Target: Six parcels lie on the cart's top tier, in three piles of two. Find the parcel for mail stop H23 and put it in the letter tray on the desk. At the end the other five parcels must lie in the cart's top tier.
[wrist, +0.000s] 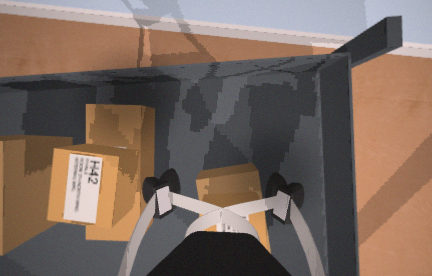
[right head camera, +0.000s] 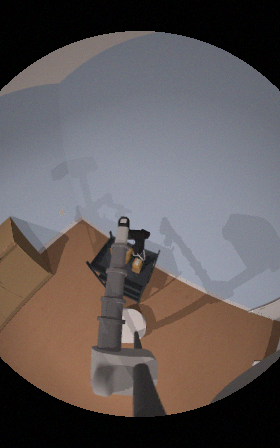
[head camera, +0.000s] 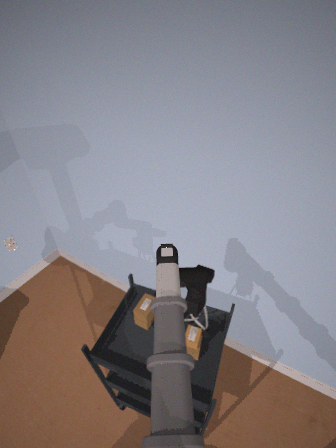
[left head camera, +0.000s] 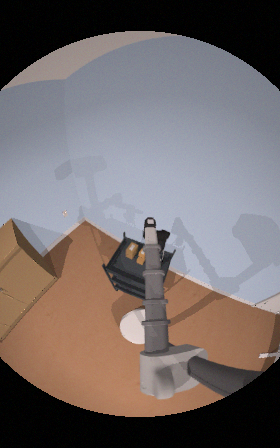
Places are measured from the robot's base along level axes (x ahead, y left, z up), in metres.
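Pixels of known places: gripper, between the fingertips: (wrist: 222,186) (right head camera: 137,260) (head camera: 193,330); robot's base, origin of its link: (right head camera: 126,324) (left head camera: 138,325).
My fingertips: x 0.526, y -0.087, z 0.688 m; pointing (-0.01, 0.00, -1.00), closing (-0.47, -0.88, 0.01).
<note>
For each thing: its top centre in the pictures, then the offset to it from my fingertips. "*": a spot on its surface instead.
- lower parcel, centre of its top: (wrist: 234,221) (head camera: 192,340) 0.035 m back, 0.005 m left, 0.002 m down
- H42 parcel, centre of its top: (wrist: 82,188) (left head camera: 143,250) 0.056 m ahead, 0.092 m left, 0.050 m up
- further parcel, centre of its top: (head camera: 145,304) (left head camera: 131,246) 0.090 m ahead, 0.179 m left, 0.048 m up
- Brown furniture, a spot on its surface: (left head camera: 25,280) (right head camera: 21,274) * 0.315 m back, 1.351 m left, 0.227 m down
My gripper (wrist: 222,186) (head camera: 196,324) (right head camera: 137,257) is open over the right pile, with a fingertip on each side and gaps to the cardboard. The pile's upper parcel, the H23 one (wrist: 235,200) (head camera: 193,345) (right head camera: 137,266), has its label mostly hidden behind the fingers' straps. A lower parcel (wrist: 227,181) sticks out beyond it. The H42 parcel (wrist: 107,187) (left head camera: 142,257) lies left on another parcel (wrist: 117,125). Part of a further parcel (wrist: 15,185) (head camera: 144,313) (left head camera: 131,250) shows at the left edge in the wrist view. The letter tray does not show.
The dark cart (wrist: 337,150) (head camera: 107,325) has a raised rim and corner posts. Its corner post (wrist: 375,40) stands at the far right in the wrist view. The blue wall (head camera: 225,150) is behind it. Brown furniture (left head camera: 25,280) (right head camera: 22,275) stands left. A white round object (left head camera: 132,327) (right head camera: 135,320) is near the arm.
</note>
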